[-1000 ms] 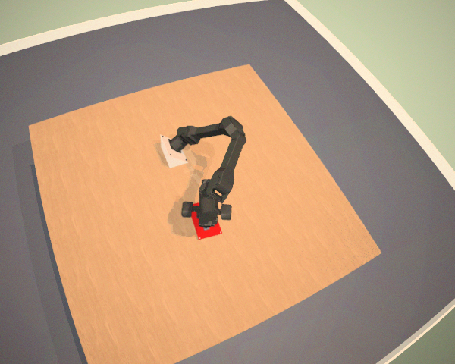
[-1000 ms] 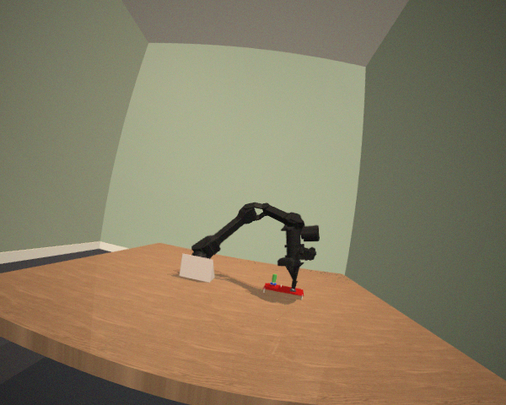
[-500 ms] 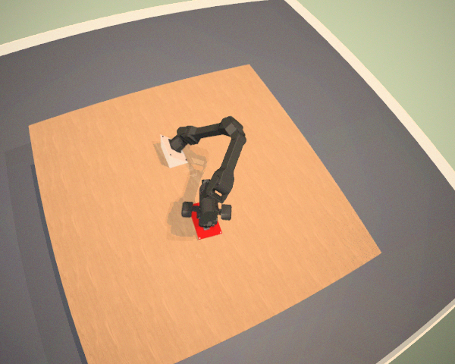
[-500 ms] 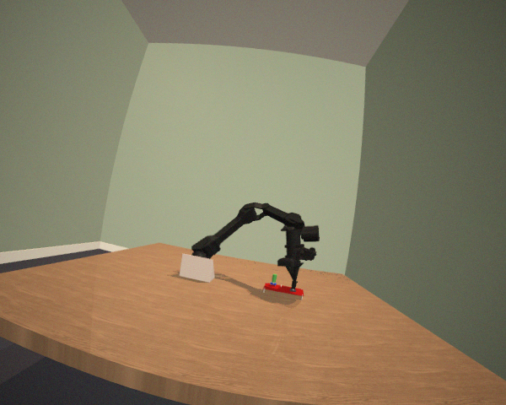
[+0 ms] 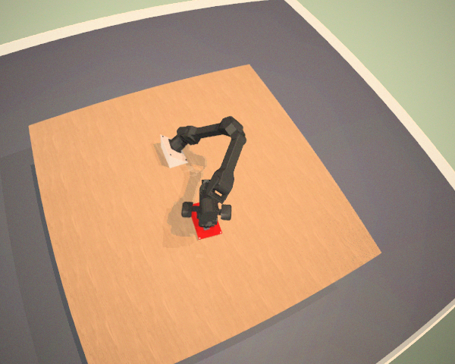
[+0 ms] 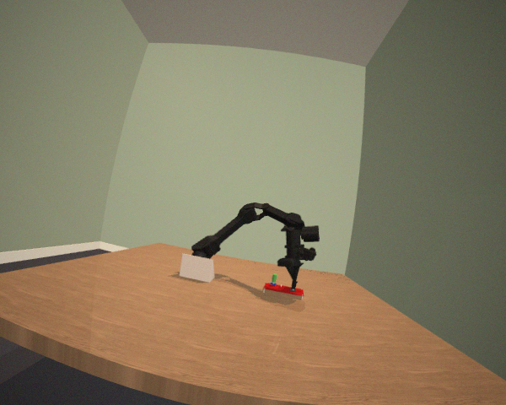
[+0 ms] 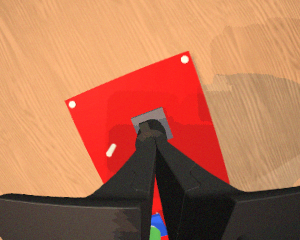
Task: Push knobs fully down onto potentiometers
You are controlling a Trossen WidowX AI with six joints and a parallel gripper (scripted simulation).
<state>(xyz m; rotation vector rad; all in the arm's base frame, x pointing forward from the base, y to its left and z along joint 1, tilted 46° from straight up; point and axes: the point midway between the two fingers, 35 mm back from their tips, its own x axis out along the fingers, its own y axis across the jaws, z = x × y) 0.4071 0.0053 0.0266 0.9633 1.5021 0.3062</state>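
The green knob lies 8 cm behind my gripper tip, 3 cm to the left of it and 1 cm below it. Also, from my gripper tip: black knob 1 cm below.
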